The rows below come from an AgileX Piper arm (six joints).
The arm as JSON. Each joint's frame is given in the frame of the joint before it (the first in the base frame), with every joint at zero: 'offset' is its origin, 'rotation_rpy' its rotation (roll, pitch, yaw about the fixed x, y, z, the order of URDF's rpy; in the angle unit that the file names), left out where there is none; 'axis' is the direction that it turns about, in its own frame. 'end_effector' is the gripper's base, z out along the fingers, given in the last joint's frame.
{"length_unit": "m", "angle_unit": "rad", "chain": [
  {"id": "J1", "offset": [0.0, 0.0, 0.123], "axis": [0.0, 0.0, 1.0]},
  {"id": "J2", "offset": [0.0, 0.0, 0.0], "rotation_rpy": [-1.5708, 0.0, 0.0], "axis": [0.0, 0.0, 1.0]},
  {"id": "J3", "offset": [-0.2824, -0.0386, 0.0], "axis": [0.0, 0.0, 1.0]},
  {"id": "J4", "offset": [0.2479, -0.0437, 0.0], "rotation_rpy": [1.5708, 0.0, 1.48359], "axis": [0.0, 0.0, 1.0]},
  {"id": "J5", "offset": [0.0, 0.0, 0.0], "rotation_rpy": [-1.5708, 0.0, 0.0], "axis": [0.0, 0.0, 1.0]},
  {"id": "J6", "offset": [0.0, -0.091, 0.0], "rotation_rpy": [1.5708, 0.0, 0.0], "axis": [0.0, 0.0, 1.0]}
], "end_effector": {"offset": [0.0, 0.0, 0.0]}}
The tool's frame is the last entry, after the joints.
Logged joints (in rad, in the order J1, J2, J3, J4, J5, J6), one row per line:
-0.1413 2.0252 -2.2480 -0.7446 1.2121 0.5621
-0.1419 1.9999 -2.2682 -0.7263 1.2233 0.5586
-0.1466 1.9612 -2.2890 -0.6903 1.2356 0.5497
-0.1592 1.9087 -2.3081 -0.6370 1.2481 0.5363
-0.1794 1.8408 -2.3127 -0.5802 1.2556 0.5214
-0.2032 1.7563 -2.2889 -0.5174 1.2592 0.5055
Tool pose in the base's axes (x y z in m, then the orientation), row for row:
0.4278 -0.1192 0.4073 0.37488 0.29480 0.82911 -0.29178
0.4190 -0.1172 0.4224 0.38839 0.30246 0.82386 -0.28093
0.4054 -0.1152 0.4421 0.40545 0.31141 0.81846 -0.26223
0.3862 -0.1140 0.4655 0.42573 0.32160 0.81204 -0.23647
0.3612 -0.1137 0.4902 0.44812 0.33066 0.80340 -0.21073
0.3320 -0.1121 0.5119 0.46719 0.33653 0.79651 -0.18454
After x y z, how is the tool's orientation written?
As a quaternion, w x y z.
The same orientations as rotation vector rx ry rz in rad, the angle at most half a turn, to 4 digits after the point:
0.7546 2.1223 -0.7469
0.7693 2.0955 -0.7145
0.7858 2.0653 -0.6617
0.8040 2.0300 -0.5912
0.8183 1.9881 -0.5215
0.8257 1.9543 -0.4528

